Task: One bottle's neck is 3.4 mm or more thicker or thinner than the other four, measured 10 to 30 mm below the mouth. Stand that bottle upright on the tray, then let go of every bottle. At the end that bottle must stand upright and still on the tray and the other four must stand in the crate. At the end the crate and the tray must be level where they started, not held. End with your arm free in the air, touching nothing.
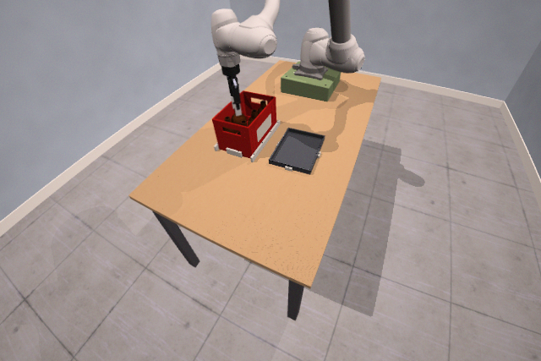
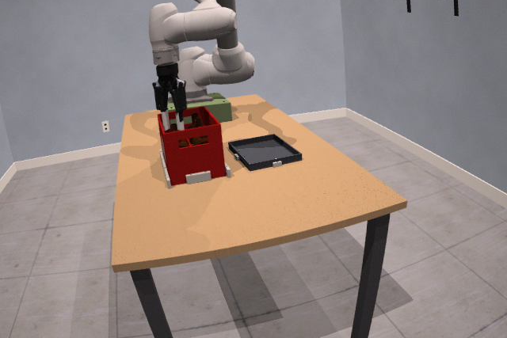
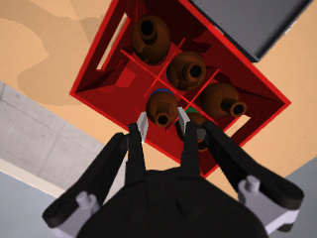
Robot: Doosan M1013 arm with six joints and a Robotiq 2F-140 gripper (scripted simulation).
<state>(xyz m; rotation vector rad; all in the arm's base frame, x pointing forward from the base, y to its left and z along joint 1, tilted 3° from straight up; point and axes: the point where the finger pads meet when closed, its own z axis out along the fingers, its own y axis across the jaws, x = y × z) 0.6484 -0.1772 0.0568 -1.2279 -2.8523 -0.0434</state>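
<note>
Right now my hand is 50 mm to the right of the red crate and 90 mm above it. The rest, counted from my hand: dark grey tray 10 mm ahead, 310 mm to the left, 160 mm below; then glass bottle 90 mm ahead, 90 mm below.
</note>
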